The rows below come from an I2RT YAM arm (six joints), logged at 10 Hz.
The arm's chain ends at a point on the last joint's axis. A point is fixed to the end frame.
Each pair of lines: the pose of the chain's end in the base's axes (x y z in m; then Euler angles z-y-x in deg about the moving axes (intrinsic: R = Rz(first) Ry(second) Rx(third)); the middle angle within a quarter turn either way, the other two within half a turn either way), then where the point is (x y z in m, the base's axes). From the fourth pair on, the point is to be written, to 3 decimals.
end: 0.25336 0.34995 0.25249 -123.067 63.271 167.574
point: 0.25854 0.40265 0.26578
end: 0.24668 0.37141 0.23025 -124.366 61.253 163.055
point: 0.25001 0.42442 0.24285
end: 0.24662 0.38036 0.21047 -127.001 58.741 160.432
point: 0.25081 0.43362 0.22172
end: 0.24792 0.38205 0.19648 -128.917 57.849 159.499
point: 0.253 0.435 0.207
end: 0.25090 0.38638 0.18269 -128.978 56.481 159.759
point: 0.257 0.440 0.192
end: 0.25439 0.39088 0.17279 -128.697 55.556 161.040
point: 0.261 0.444 0.181
